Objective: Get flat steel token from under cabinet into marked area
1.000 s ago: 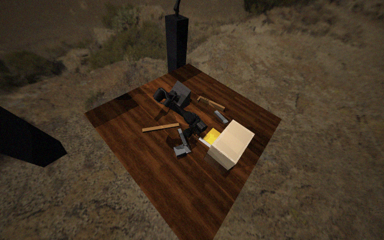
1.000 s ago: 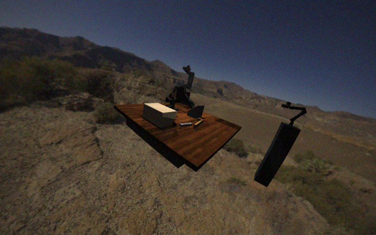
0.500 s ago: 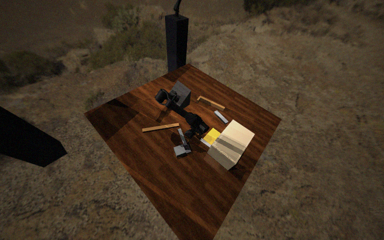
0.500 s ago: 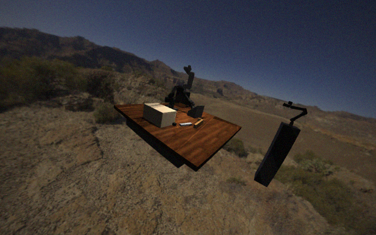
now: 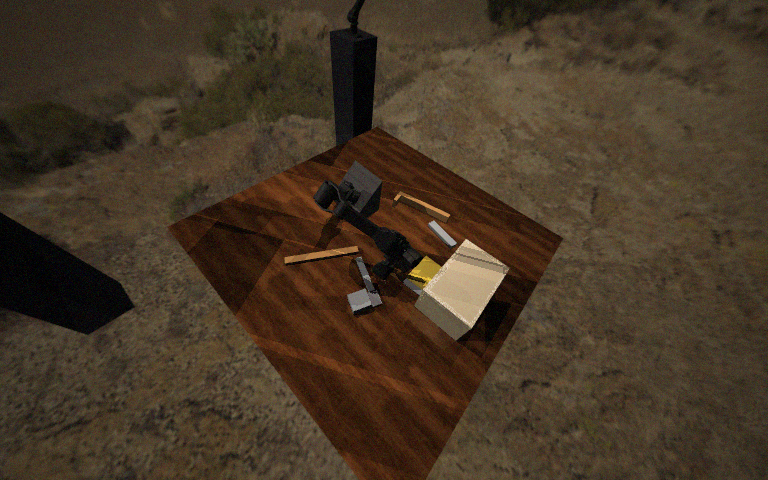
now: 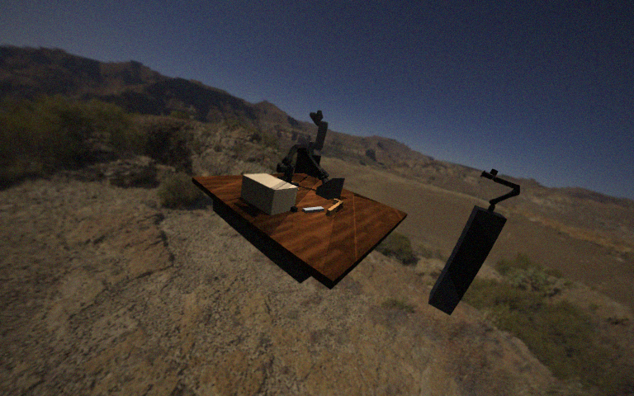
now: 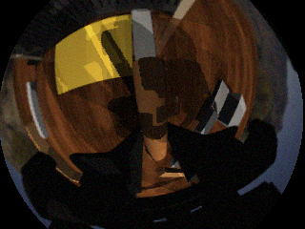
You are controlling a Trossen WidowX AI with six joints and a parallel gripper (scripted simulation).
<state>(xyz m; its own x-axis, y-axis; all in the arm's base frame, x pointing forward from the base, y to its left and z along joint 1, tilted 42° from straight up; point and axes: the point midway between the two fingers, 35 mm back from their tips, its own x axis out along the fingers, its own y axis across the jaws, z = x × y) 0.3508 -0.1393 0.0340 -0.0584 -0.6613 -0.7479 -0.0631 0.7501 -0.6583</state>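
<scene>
Now: gripper tip 10 mm past the grey scraper and 110 mm to the left of it. Round my gripper tip: steel token: 270 mm ahead, 70 mm to the left, 10 mm below; wooden stick: 250 mm behind, 150 mm to the right; grey block: 10 mm ahead, 190 mm to the right, 10 mm above.
</scene>
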